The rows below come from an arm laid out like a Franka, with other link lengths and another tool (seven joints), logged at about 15 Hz.
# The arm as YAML. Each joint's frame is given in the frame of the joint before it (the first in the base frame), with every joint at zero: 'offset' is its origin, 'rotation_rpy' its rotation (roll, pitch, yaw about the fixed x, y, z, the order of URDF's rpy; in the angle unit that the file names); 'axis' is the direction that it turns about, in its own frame. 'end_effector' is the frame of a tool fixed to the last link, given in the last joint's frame.
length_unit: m
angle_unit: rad
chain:
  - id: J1
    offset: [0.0, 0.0, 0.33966]
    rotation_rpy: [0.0, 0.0, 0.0]
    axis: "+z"
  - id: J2
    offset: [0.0, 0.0, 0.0]
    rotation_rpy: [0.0, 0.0, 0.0]
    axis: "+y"
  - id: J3
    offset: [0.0, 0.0, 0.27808]
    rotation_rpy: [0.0, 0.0, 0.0]
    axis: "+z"
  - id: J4
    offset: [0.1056, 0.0, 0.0]
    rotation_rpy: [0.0, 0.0, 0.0]
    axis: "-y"
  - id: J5
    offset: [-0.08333, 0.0, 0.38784]
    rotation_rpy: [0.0, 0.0, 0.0]
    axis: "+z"
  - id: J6
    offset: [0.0, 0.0, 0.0]
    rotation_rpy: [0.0, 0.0, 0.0]
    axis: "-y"
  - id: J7
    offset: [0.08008, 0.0, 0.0]
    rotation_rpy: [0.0, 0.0, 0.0]
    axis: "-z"
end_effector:
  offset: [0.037, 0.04, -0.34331]
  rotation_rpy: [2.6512, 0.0, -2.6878]
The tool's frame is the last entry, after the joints.
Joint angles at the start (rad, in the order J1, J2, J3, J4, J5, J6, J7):
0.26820 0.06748 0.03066 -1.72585 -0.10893 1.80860 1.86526
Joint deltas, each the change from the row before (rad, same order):
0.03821 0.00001 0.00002 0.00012 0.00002 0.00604 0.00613
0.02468 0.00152 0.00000 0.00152 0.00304 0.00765 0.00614
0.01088 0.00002 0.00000 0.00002 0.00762 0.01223 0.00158
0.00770 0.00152 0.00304 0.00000 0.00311 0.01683 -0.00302
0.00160 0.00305 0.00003 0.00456 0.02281 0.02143 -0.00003
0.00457 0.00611 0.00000 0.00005 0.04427 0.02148 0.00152
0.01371 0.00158 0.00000 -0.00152 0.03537 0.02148 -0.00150
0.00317 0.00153 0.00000 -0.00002 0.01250 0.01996 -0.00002
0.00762 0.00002 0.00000 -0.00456 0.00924 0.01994 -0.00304
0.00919 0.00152 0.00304 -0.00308 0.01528 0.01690 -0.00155
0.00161 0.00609 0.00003 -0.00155 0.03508 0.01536 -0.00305
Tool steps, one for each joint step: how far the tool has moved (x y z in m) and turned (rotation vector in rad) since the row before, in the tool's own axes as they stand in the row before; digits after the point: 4 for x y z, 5 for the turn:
0.0229 0.0093 0.0013 -0.01010 0.01420 -0.02855
0.0155 0.0075 0.0016 -0.01060 0.01010 -0.01462
0.0084 0.0064 0.0015 -0.01427 0.00848 -0.00375
0.0070 0.0075 0.0025 -0.01670 0.00733 -0.01080
0.0064 0.0093 0.0029 -0.02607 0.01383 0.01309
0.0151 0.0062 0.0069 -0.02177 0.03046 0.02798
0.0182 0.0081 0.0051 -0.02342 0.02973 0.01184
0.0046 0.0067 0.0029 -0.01996 0.00764 0.00545
0.0069 0.0053 0.0035 -0.01643 0.00973 -0.00285
0.0117 0.0047 0.0044 -0.01416 0.01611 0.00004
0.0099 0.0020 0.0062 -0.01254 0.02266 0.02320

